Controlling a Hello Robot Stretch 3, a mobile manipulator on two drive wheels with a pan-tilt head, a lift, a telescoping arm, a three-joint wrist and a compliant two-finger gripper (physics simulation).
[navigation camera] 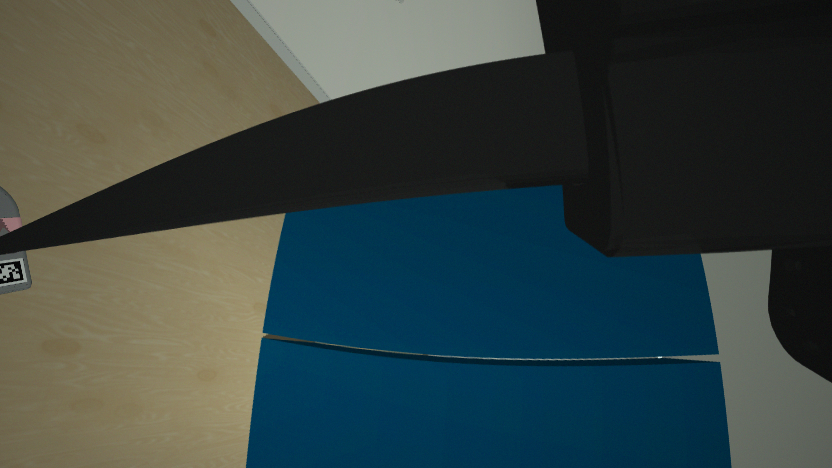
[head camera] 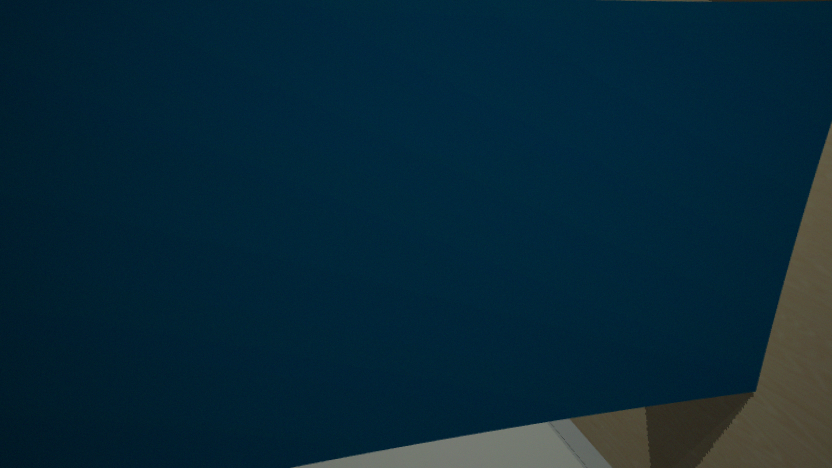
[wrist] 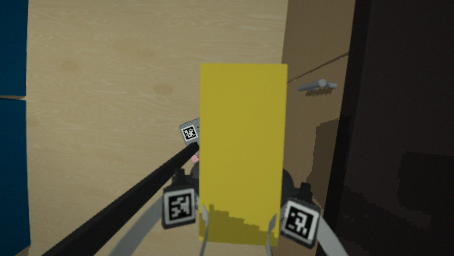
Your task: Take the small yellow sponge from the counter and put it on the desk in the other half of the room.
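Places are measured from the robot's base along level axes (x left, y down, z back), in millimetres.
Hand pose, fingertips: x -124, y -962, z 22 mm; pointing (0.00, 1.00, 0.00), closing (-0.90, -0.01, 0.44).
Note:
Things, the pixels of their top centre, and the offset from my fingertips. "*": a spot on its surface instead. Level surfaces: height alone.
- yellow sponge, middle of its top: (wrist: pixel 240 159) dx -12, dy -57, dz -30 mm
- dark counter top, its level: dy +51 mm
- metal handle, surface spot: (wrist: pixel 315 85) * dx -131, dy +171, dz -44 mm
- Wooden floor, its level: dy +962 mm
The yellow sponge (wrist: pixel 242 115) stands out large in the middle of the wrist view. My gripper (wrist: pixel 241 180) is shut on it, with one finger on each long side. The sponge hangs over the wooden floor beside the counter. The dark counter top (wrist: pixel 405 100) lies at the right of the wrist view. Neither sponge nor gripper shows in the head or navigation view. Large flat blue surfaces (head camera: pixel 407 232) (navigation camera: pixel 494 413) (wrist: pixel 12 50) show in all three views; I cannot tell if they belong to the desk.
The counter's brown front (wrist: pixel 315 30) has a metal handle (wrist: pixel 315 85). Wooden floor (head camera: pixel 797 349) (navigation camera: pixel 145 349) (wrist: pixel 110 30) borders the blue surfaces. A white wall (head camera: pixel 465 448) (navigation camera: pixel 436 34) stands near them. A dark part of my own body (navigation camera: pixel 407 139) crosses the navigation view.

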